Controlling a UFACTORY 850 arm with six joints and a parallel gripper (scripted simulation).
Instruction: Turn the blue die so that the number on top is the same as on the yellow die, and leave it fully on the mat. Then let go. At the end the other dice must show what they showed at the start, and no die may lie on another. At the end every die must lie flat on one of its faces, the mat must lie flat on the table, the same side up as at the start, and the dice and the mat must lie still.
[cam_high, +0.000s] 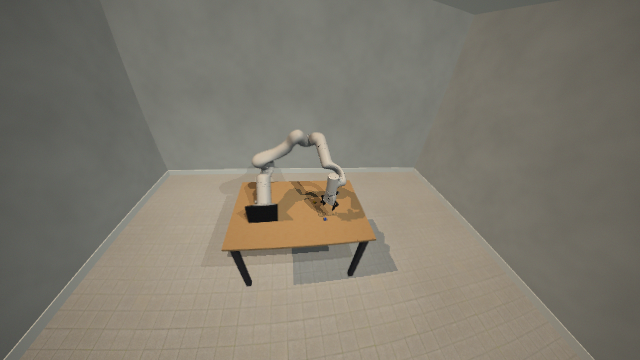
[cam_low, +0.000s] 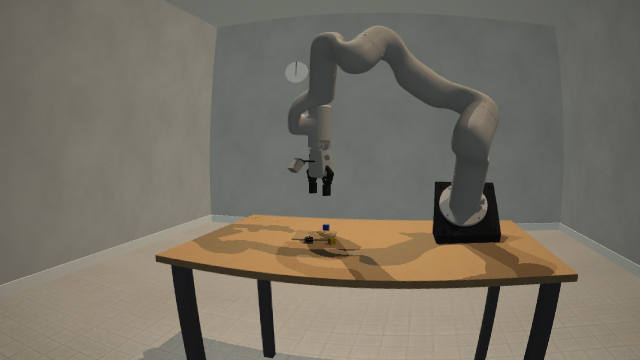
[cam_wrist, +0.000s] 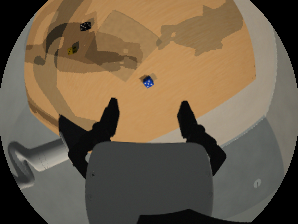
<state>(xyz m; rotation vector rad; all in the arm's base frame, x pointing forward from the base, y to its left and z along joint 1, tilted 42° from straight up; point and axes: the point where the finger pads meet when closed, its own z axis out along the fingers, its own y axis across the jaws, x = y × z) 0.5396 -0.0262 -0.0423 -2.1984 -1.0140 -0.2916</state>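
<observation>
The blue die lies 20 mm behind my hand, 20 mm to the right of it and 130 mm below it. From my hand the other things lie so: yellow die: 100 mm behind, 200 mm to the left, 130 mm below; black die: 20 mm behind, 200 mm to the left, 130 mm below; tan mat: 10 mm behind, 100 mm to the left, 140 mm below.
</observation>
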